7 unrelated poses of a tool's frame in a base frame.
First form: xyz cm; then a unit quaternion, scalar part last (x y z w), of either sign.
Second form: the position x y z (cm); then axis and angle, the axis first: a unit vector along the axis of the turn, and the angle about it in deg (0 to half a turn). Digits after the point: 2 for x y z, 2 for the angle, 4 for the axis.
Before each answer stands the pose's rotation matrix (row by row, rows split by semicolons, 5 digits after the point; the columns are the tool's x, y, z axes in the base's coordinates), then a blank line. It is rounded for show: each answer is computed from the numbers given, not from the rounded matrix.
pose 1, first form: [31.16 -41.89 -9.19 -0.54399 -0.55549 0.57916 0.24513]
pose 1, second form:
-0.28798 0.32042 -0.90244; 0.88829 -0.26269 -0.37674; -0.35778 -0.91012 -0.20898

[31.16 -41.89 -9.19 -0.5611 -0.5730 0.5974 151.62]
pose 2, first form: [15.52 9.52 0.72 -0.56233 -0.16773 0.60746 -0.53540]
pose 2, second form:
0.20573 0.83910 -0.50358; -0.46182 -0.37043 -0.80591; -0.86278 0.39836 0.31131

[15.52 9.52 0.72 0.6658 0.1986 -0.7192 115.26]
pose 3, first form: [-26.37 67.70 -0.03 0.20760 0.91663 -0.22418 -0.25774]
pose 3, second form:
-0.78094 0.26503 -0.56559; 0.49615 0.81329 -0.30397; 0.37943 -0.51800 -0.76663

[-26.37 67.70 -0.03 -0.2149 -0.9487 0.2320 150.13]
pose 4, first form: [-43.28 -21.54 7.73 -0.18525 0.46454 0.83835 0.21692]
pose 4, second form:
-0.83726 -0.53582 -0.10907; 0.19160 -0.47430 0.85926; -0.51214 0.69853 0.49977

[-43.28 -21.54 7.73 -0.1898 0.4759 0.8588 154.94]
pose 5, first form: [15.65 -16.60 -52.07 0.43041 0.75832 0.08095 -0.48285]
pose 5, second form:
-0.16321 0.73095 -0.66263; 0.57460 0.61639 0.53842; 0.80199 -0.29288 -0.52061

[15.65 -16.60 -52.07 -0.4915 -0.8660 -0.0924 122.26]
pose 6, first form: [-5.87 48.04 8.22 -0.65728 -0.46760 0.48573 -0.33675]
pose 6, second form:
0.09083 0.94183 -0.32359; 0.28755 -0.33590 -0.89693; -0.95345 -0.01158 -0.30133

[-5.87 48.04 8.22 0.6980 0.4966 -0.5159 140.64]
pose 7, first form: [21.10 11.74 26.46 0.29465 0.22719 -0.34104 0.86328]
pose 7, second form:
0.66415 0.72271 0.19128; -0.45495 0.59374 -0.66370; -0.59324 0.35377 0.72313

[21.10 11.74 26.46 0.5838 0.4501 -0.6757 60.63]
